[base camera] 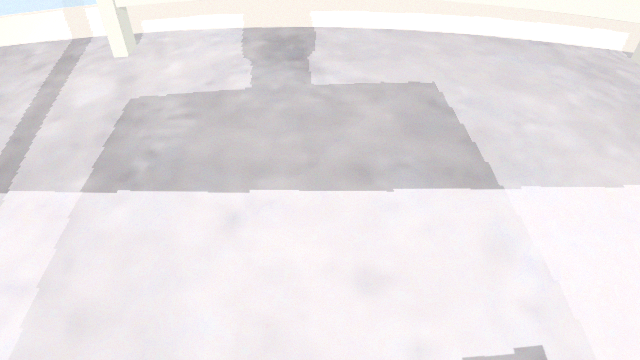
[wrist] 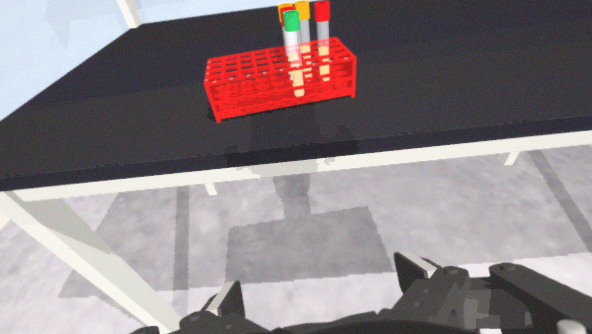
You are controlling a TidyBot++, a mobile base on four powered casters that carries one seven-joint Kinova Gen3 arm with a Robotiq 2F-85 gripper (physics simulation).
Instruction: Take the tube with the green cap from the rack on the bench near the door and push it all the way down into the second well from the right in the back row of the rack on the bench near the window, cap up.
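Observation:
In the wrist view a red rack stands on a black bench top. The tube with the green cap stands upright in the rack's near side, right of its middle, cap up. Behind and beside it stand tubes with red caps, one at the right, and tubes with yellow caps, one of them behind the green cap. My gripper is open, with no tube between its fingers. It is off the near side of the bench, well short of the rack. Which bench this is, I cannot tell.
The bench's pale front rail runs across the wrist view, and a pale leg stands at the lower left. In the base camera view a pale leg stands on the floor at the upper left.

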